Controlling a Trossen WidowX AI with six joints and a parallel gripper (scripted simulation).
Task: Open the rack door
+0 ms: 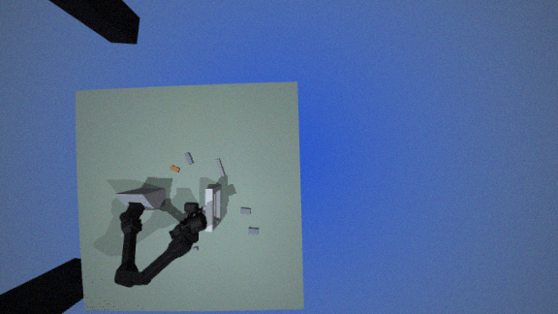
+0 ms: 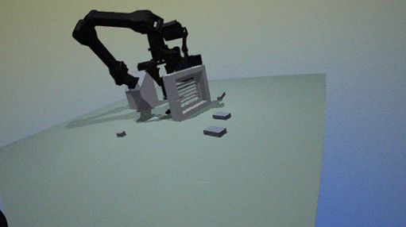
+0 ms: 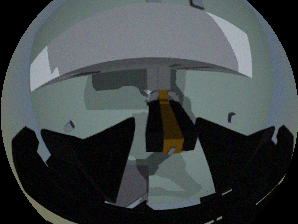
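My gripper tip is 1 cm past the orange handle and 4 cm above it.
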